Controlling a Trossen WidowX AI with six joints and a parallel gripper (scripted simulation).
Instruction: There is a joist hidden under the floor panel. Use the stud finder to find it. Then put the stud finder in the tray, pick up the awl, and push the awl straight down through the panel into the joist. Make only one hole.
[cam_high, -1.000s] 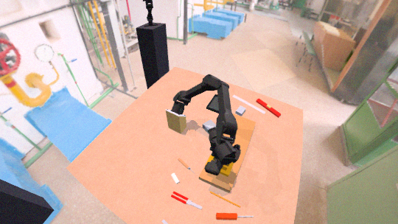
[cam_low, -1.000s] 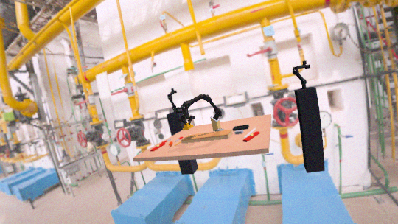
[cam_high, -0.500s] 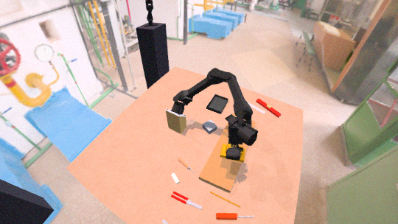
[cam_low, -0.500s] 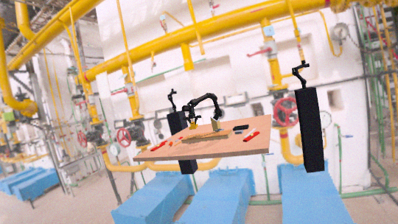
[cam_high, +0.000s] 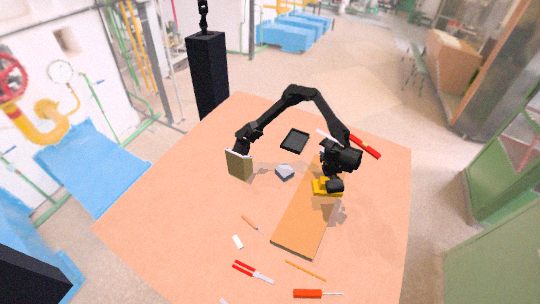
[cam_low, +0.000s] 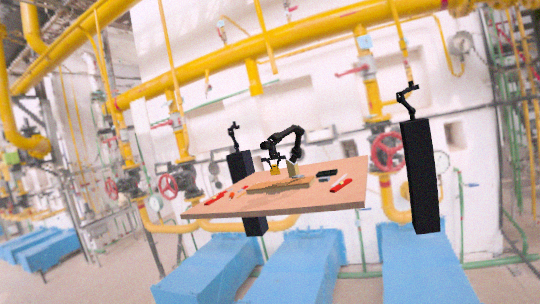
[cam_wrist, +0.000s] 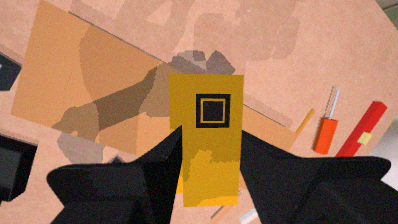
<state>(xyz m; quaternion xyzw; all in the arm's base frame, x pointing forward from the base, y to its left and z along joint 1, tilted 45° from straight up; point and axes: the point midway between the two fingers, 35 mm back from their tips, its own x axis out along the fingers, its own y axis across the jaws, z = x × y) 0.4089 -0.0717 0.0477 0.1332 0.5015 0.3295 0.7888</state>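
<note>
Now: the dark tray 25 cm behind my gripper tip, 34 cm to the left of it and 14 cm below it. Also, from my gripper tip: yellow stud finder 1 cm ahead, 2 cm above; awl 23 cm behind, 22 cm to the right, 15 cm below; pencil 3 cm ahead, 31 cm to the right, 15 cm below.
</note>
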